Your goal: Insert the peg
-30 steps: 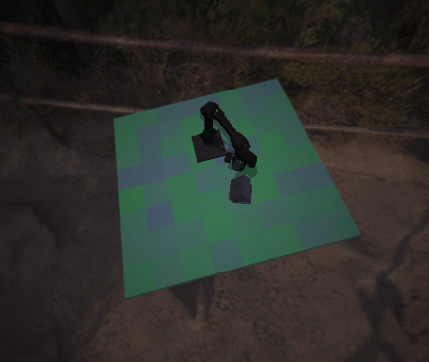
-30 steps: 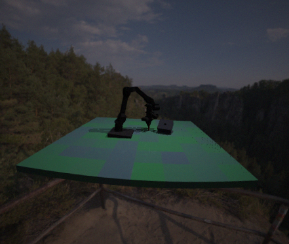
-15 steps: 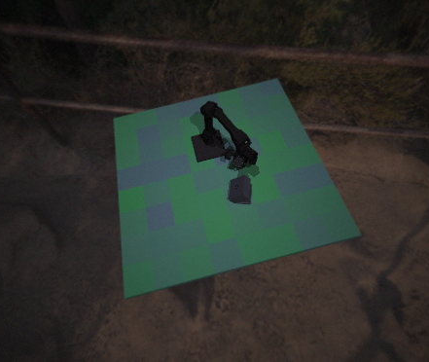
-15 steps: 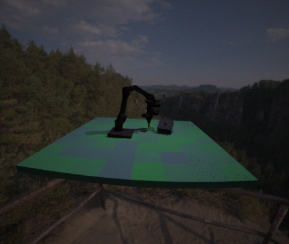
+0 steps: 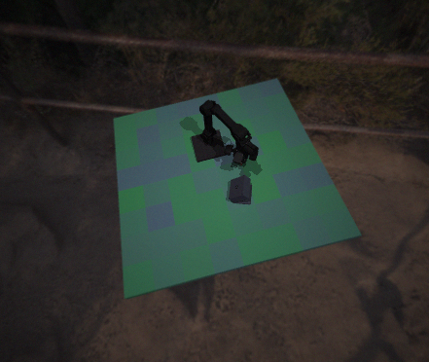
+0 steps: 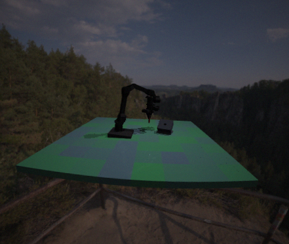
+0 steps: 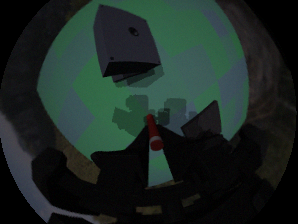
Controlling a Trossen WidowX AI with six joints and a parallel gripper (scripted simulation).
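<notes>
Right now the panel is 15 cm ahead of my gripper tip, 7 cm to the right of it and 5 cm below it. Round my gripper tip: dark red peg: 2 cm above.
</notes>
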